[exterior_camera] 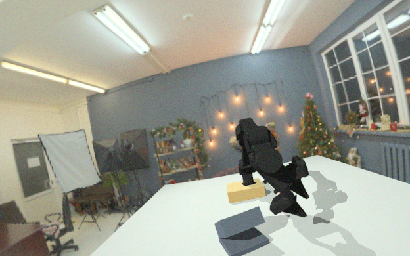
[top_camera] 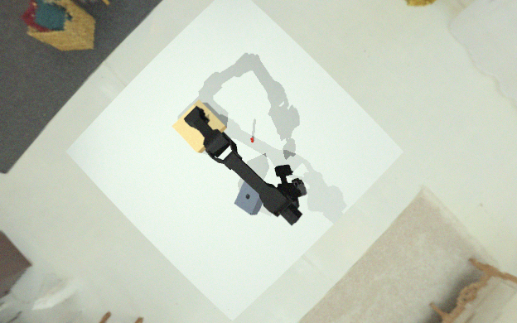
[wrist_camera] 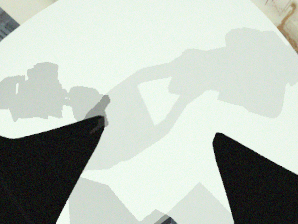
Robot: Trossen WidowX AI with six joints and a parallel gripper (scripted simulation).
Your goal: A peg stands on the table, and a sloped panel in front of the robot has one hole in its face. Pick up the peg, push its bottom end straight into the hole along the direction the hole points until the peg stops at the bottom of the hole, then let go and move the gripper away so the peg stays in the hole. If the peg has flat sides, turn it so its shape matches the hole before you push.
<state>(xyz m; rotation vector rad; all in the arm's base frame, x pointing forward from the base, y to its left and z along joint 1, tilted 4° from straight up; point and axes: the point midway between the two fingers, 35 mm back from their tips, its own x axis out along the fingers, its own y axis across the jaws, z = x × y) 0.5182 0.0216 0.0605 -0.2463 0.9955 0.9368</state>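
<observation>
Right now the round red peg is 270 mm behind my gripper tip, 60 mm below it and 40 mm to the left of it. Also, from my gripper tip: grey-blue sloped panel: 190 mm to the right, 110 mm behind, 50 mm below.
</observation>
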